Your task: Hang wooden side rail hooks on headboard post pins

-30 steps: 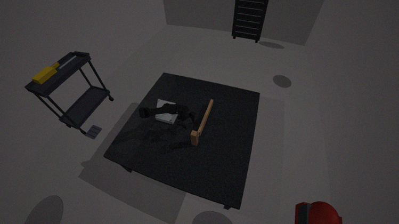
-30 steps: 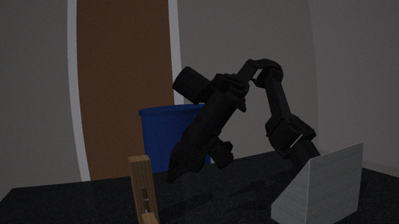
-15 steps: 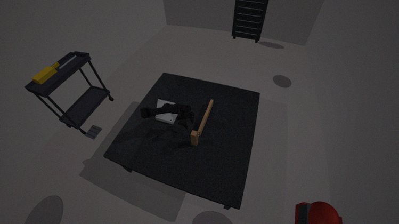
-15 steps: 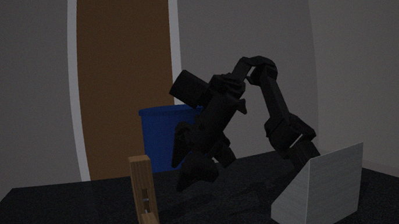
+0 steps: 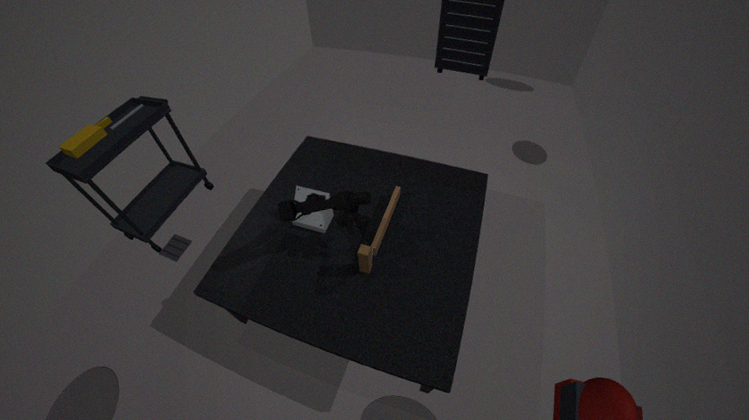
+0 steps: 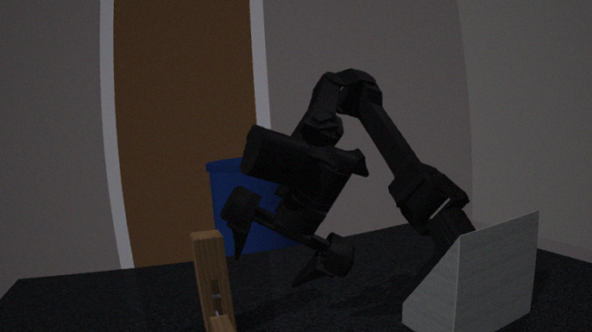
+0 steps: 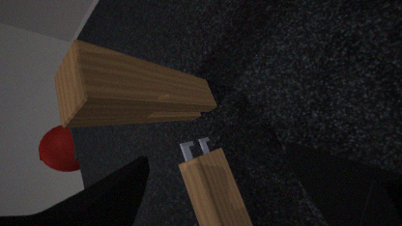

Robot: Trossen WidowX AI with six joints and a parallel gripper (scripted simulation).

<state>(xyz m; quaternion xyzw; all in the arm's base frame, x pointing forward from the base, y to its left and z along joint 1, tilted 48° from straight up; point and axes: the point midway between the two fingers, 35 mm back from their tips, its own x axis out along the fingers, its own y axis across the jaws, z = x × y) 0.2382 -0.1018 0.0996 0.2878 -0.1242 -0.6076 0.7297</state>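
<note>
Now: the wooden headboard post 6 cm ahead of my gripper tip, 9 cm to the right of it and 4 cm below it.
</note>
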